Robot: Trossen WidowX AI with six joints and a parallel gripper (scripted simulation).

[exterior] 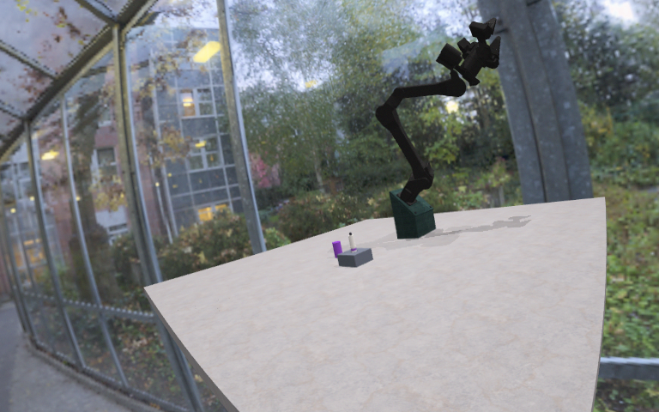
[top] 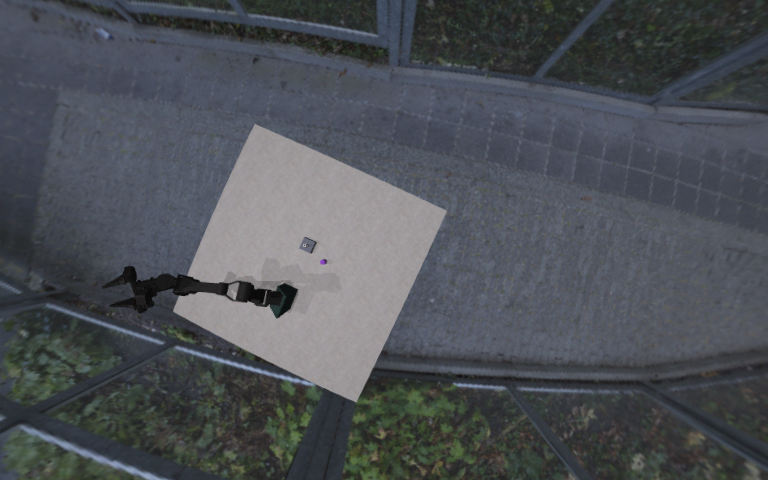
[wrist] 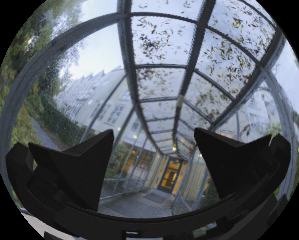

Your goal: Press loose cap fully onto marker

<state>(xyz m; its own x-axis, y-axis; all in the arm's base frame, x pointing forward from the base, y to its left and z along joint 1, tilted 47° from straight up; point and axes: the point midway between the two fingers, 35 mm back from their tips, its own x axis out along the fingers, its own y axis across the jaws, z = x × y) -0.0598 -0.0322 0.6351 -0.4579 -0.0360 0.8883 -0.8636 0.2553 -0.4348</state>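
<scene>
Right now my gripper tip is 28 cm short of the purple cap, 60 cm to the left of it and 60 cm above it. Also, from my gripper tip: block 34 cm ahead, 48 cm to the right, 61 cm below.
</scene>
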